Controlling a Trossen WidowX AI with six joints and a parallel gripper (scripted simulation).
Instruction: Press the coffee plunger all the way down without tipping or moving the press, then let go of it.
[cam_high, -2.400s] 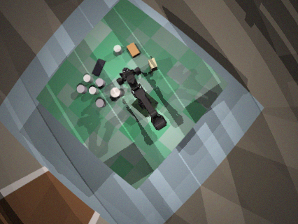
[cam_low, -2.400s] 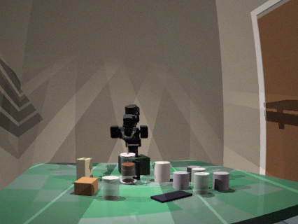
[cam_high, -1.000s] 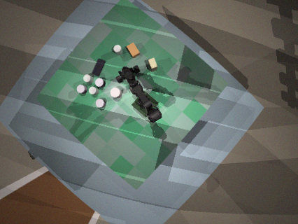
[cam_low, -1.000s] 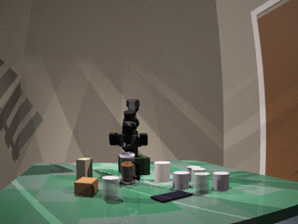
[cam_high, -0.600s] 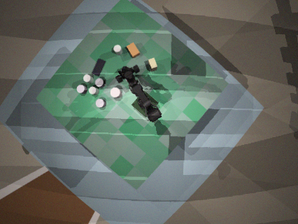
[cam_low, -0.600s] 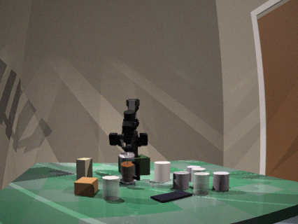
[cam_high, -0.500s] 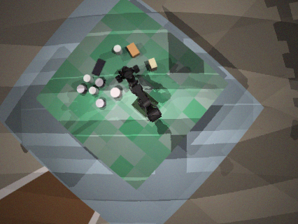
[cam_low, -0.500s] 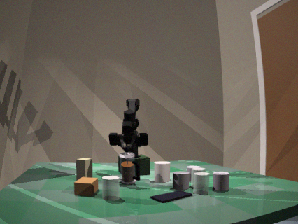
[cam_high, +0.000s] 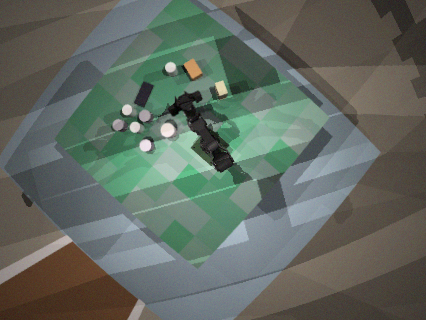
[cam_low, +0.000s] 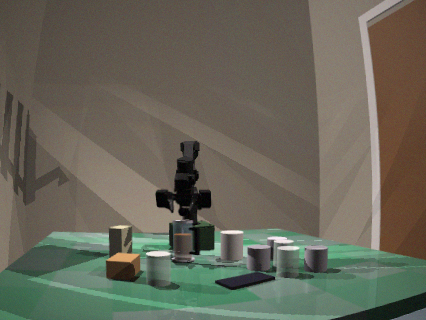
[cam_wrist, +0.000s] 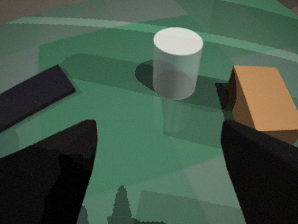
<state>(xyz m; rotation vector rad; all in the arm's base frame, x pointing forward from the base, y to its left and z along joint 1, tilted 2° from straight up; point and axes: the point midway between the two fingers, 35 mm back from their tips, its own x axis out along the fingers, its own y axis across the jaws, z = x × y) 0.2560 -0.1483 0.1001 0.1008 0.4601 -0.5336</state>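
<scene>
My gripper tip is 9 cm above the coffee press, 5 cm past it and 4 cm to the right of it. The rest, counted from my gripper tip: orange box 20 cm to the right, 15 cm below, 4 cm ahead; dark flat slab 25 cm ahead, 17 cm below, 8 cm to the left.
</scene>
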